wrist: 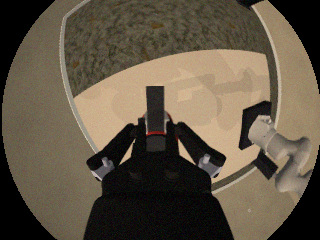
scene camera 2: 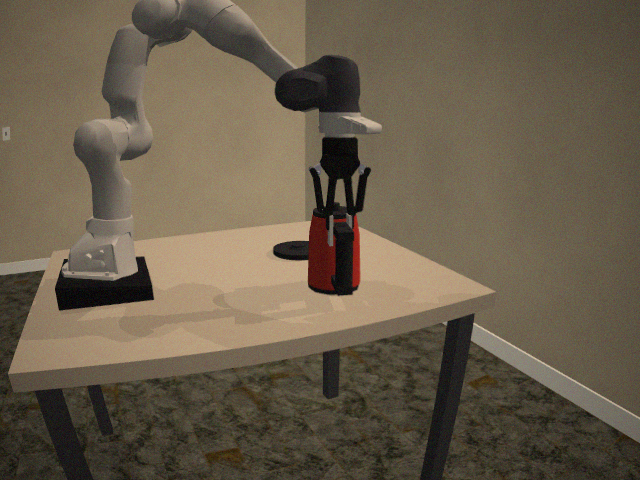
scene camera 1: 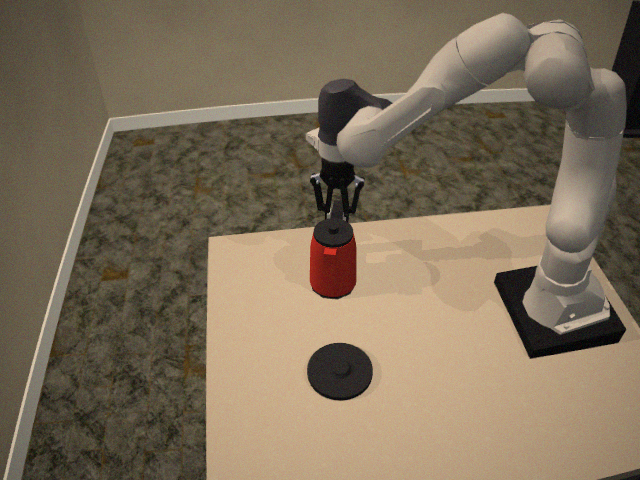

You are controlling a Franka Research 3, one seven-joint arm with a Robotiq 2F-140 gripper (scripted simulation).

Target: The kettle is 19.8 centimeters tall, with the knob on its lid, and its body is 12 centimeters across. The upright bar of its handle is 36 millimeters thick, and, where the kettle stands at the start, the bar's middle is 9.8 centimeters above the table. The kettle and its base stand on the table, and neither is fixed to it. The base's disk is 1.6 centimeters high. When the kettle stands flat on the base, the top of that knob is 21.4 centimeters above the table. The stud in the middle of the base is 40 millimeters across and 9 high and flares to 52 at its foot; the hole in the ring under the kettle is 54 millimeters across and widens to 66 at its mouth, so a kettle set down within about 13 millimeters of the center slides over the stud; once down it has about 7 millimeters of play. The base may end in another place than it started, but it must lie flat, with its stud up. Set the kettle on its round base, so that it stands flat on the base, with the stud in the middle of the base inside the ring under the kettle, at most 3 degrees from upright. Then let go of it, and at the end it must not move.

gripper: wrist; scene camera 2 339, 244; scene camera 1
same spot on gripper: point(scene camera 1: 315, 179) = point(wrist: 98, 178)
